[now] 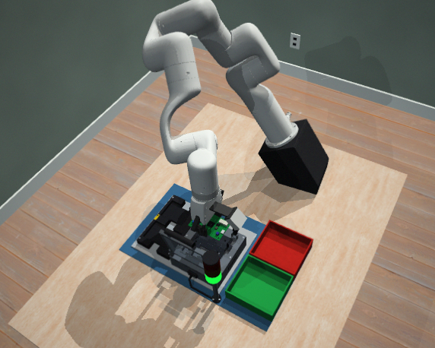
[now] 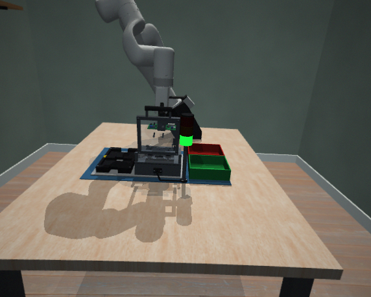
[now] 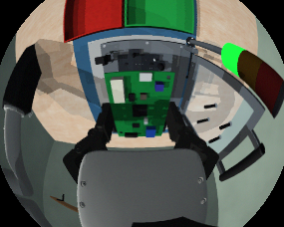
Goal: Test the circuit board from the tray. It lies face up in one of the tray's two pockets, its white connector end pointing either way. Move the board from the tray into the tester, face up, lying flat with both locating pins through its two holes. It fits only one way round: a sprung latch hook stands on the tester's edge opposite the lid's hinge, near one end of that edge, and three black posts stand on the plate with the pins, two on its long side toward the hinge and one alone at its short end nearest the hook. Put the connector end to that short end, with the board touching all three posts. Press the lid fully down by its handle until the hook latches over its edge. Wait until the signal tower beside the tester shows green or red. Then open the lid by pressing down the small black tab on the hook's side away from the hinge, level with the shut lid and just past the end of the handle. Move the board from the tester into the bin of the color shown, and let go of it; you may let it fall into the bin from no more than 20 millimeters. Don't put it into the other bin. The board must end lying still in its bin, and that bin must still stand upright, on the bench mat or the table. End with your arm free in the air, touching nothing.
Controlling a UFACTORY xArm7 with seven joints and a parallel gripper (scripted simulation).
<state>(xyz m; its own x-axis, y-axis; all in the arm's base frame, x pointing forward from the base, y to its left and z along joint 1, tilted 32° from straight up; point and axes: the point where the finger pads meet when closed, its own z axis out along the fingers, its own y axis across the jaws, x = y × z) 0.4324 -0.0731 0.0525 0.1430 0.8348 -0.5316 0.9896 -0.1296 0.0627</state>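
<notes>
Now: the green bin 70 mm ahead of my hand, 190 mm to the left of it and 170 mm below it. The rest, counted from my hand: green circuit board (10 mm below); then clear lid (110 mm ahead, 20 mm to the right); then tester plate (110 mm below).
</notes>
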